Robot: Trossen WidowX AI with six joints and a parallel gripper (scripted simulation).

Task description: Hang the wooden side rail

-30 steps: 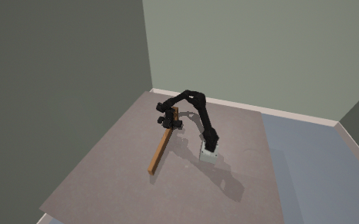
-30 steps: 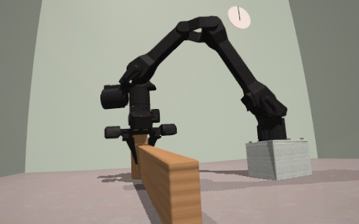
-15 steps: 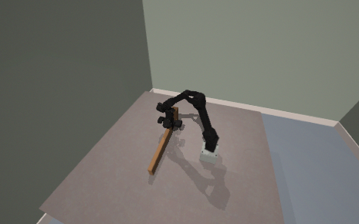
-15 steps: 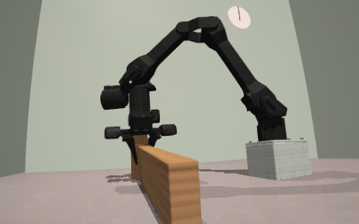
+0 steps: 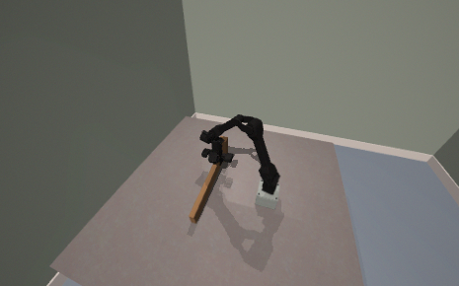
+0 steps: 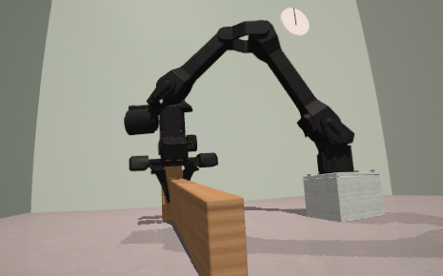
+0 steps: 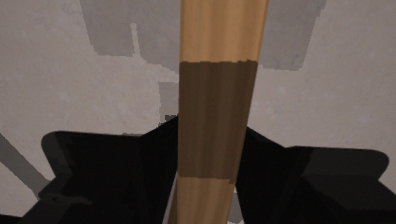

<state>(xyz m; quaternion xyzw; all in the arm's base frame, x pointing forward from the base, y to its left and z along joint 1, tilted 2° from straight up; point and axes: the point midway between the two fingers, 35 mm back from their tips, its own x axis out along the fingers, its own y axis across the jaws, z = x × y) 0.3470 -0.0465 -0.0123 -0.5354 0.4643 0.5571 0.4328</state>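
Right now the headboard post is 2 cm ahead of my gripper tip, 10 cm to the right of it and 4 cm above it.
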